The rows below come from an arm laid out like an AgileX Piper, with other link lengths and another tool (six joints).
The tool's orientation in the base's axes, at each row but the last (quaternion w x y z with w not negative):
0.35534 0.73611 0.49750 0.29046
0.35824 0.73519 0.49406 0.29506
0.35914 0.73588 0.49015 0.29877
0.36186 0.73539 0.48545 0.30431
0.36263 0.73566 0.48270 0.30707
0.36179 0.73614 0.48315 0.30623
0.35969 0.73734 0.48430 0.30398
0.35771 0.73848 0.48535 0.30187
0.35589 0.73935 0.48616 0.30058
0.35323 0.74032 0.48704 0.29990
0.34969 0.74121 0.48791 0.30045
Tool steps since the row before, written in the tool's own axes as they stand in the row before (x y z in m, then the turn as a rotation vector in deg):
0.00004 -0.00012 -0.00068 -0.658 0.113 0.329
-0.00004 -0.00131 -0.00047 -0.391 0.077 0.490
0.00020 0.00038 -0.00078 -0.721 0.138 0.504
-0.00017 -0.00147 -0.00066 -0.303 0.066 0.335
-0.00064 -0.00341 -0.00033 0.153 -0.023 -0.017
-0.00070 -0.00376 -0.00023 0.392 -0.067 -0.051
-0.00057 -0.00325 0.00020 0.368 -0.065 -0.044
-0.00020 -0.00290 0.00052 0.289 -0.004 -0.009
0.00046 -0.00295 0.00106 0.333 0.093 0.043
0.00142 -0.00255 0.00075 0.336 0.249 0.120
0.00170 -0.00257 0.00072 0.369 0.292 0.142
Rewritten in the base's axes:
-0.00058 0.00023 0.00030 0.095 -0.723 -0.147
-0.00106 0.00041 -0.00081 0.294 -0.502 -0.247
-0.00036 0.00027 0.00077 0.223 -0.830 -0.234
-0.00131 0.00039 -0.00087 0.196 -0.380 -0.160
-0.00215 0.00041 -0.00271 0.028 0.153 0.006
-0.00227 0.00042 -0.00306 0.062 0.396 0.012
-0.00165 0.00031 -0.00285 0.060 0.371 0.008
-0.00111 0.00048 -0.00269 0.091 0.273 0.030
-0.00049 0.00099 -0.00297 0.196 0.275 0.085
-0.00022 0.00186 -0.00236 0.338 0.217 0.168
-0.00017 0.00214 -0.00232 0.388 0.231 0.194

